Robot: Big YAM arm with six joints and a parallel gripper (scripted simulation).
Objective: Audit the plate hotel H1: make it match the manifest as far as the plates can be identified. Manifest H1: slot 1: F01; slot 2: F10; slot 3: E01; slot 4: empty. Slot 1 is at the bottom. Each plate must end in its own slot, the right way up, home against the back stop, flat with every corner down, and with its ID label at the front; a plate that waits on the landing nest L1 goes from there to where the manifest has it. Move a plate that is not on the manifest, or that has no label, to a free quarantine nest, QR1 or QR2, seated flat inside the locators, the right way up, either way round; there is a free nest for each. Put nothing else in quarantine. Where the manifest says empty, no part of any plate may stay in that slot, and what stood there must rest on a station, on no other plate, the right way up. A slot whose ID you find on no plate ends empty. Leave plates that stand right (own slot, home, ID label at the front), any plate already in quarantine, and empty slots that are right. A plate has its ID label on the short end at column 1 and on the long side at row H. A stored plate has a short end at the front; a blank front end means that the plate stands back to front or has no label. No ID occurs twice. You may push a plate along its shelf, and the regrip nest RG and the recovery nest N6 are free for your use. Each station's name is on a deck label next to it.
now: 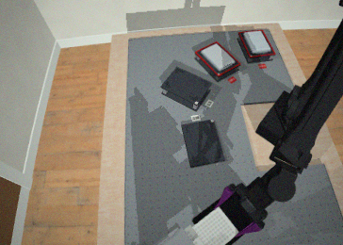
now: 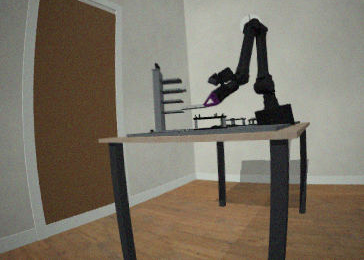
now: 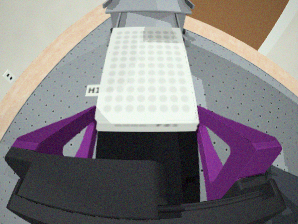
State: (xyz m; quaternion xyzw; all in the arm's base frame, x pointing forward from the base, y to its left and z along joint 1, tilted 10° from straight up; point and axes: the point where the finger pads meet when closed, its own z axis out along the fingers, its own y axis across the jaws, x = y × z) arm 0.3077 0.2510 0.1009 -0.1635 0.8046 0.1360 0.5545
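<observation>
The black nest lies 7 cm below my hand, 2 cm behind it and 1 cm to the right of it. Also, from my hand: plate hotel (21 cm ahead, 9 cm to the left, 3 cm above); then L1 label (44 cm to the right, 12 cm below, 8 cm behind); then H1 deck label (13 cm to the left, 12 cm below, 5 cm ahead).
</observation>
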